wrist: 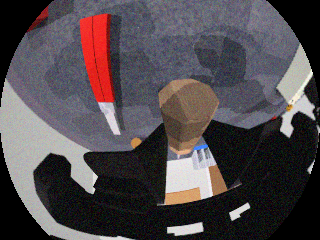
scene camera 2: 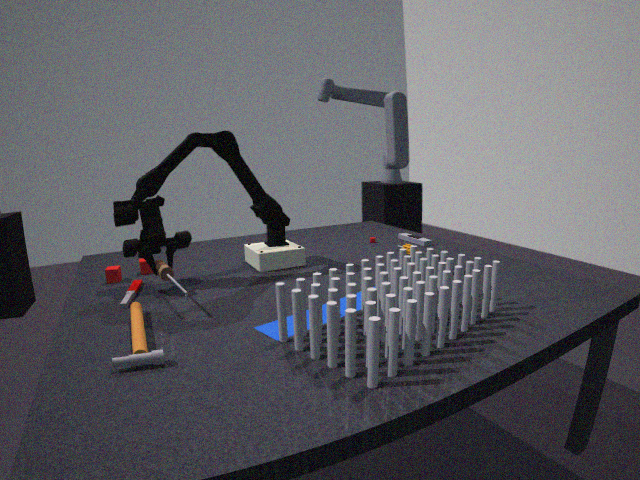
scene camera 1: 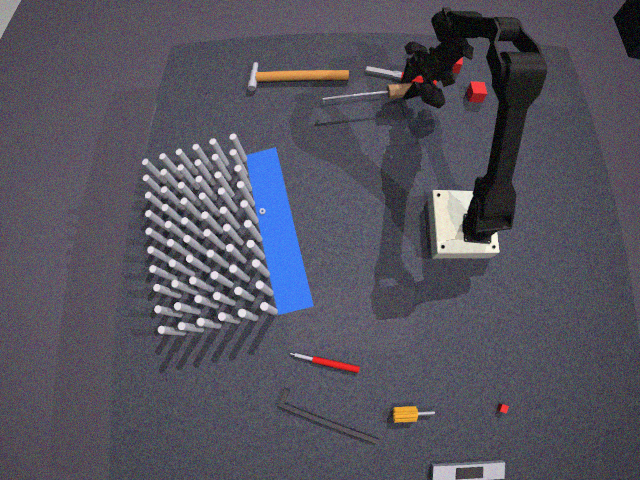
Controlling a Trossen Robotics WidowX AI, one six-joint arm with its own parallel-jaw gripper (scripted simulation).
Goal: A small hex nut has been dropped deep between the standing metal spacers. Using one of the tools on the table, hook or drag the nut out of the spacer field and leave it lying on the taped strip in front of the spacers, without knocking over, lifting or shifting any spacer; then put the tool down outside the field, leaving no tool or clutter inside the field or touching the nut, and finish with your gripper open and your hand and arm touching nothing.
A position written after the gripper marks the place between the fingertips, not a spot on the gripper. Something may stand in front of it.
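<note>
A hammer (scene camera 2: 140, 356) is in view, showing also in scene camera 1 (scene camera 1: 255, 76), and so is a blue taped strip (scene camera 1: 283, 257). A thin metal pick (wrist: 187, 106) is held by the gripper (scene camera 1: 402, 92). The gripper is visible as well in the wrist view (wrist: 182, 123) and in scene camera 2 (scene camera 2: 163, 274).
</note>
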